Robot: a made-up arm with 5 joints. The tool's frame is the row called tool. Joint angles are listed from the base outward. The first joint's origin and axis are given. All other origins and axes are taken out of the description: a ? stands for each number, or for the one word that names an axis. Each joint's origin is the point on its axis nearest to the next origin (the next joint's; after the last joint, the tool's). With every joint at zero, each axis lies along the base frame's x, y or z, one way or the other. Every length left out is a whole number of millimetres.
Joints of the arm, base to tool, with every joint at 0 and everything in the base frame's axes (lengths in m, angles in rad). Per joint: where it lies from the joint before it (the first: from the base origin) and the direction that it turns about. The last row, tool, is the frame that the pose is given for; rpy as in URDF.
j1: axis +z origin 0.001 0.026 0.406
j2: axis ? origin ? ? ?
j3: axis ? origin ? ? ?
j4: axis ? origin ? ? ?
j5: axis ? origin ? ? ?
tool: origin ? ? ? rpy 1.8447 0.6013 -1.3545
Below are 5 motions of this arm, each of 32 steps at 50 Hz.
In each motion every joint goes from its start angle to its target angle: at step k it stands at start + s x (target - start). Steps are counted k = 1, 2, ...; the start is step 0. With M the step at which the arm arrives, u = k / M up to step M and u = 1 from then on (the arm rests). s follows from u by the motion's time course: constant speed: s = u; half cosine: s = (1 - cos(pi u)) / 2; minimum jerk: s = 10 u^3 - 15 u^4 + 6 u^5.
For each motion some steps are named. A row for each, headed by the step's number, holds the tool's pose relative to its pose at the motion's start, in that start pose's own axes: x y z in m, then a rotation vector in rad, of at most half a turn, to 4 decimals.
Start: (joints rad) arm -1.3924 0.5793 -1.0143 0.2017 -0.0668
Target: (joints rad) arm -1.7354 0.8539 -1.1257 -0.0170 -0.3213
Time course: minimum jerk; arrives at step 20
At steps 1, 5, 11, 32:
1: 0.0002 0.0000 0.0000 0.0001 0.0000 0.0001
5: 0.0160 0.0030 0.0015 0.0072 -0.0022 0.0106
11: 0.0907 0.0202 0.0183 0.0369 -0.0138 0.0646
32: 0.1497 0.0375 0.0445 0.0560 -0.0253 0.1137

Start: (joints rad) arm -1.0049 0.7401 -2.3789 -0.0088 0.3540
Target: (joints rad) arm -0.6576 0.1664 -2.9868 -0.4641 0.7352
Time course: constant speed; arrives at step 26
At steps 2, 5, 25, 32:
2: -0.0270 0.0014 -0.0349 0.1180 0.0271 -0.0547
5: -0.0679 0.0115 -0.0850 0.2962 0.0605 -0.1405
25: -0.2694 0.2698 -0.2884 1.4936 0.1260 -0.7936
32: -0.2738 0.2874 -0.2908 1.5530 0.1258 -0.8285

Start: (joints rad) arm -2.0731 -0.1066 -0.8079 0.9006 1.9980
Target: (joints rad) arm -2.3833 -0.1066 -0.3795 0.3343 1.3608
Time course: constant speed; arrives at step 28
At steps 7, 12, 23, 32:
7: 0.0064 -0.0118 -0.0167 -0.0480 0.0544 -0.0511
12: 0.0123 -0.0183 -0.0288 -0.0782 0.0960 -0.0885
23: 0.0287 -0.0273 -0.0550 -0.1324 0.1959 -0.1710
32: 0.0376 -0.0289 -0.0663 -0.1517 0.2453 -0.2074

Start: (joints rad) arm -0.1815 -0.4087 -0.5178 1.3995 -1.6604
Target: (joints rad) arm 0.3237 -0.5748 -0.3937 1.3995 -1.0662
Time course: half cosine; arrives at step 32
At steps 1, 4, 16, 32:
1: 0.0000 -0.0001 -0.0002 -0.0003 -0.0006 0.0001
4: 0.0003 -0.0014 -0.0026 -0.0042 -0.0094 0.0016
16: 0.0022 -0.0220 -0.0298 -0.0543 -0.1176 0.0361
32: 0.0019 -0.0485 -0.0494 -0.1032 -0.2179 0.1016

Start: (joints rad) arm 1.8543 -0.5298 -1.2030 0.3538 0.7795
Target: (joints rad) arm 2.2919 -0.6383 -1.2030 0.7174 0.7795
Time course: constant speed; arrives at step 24
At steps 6, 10, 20, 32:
6: -0.0128 -0.0004 0.0176 -0.1051 -0.0563 -0.0426
10: -0.0215 0.0010 0.0291 -0.1768 -0.0903 -0.0713
20: -0.0431 0.0098 0.0566 -0.3610 -0.1627 -0.1444
32: -0.0514 0.0154 0.0670 -0.4363 -0.1864 -0.1743

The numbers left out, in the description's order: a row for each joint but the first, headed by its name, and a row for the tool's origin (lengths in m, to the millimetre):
j2: axis +y, xyz 0.022 -0.009 0.000
j3: axis +y, xyz 0.052 0.000 0.266
j4: axis +y, xyz 0.024 0.000 -0.146
j5: axis -z, xyz 0.093 0.000 -0.096
tool: xyz 0.005 0.028 0.000

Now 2 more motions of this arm.
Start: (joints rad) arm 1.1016 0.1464 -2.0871 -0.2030 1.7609
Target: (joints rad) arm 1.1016 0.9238 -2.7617 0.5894 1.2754
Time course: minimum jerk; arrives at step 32
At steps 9, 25, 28, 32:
9: 0.0491 -0.0027 0.0037 -0.0443 0.0832 0.1058
25: 0.3153 0.0816 -0.0016 -0.4110 0.4422 0.7171
28: 0.3320 0.0940 -0.0037 -0.4444 0.4594 0.7619
32: 0.3366 0.0976 -0.0043 -0.4539 0.4640 0.7744

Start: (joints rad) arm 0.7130 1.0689 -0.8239 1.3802 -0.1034
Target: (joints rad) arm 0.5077 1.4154 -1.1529 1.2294 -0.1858
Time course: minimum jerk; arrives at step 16
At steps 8, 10, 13, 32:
8: 0.0169 0.0221 -0.0494 0.0555 0.0671 -0.0963
10: 0.0269 0.0298 -0.0713 0.0826 0.0962 -0.1380
13: 0.0382 0.0361 -0.0930 0.1111 0.1249 -0.1791
32: 0.0408 0.0372 -0.0976 0.1174 0.1310 -0.1878

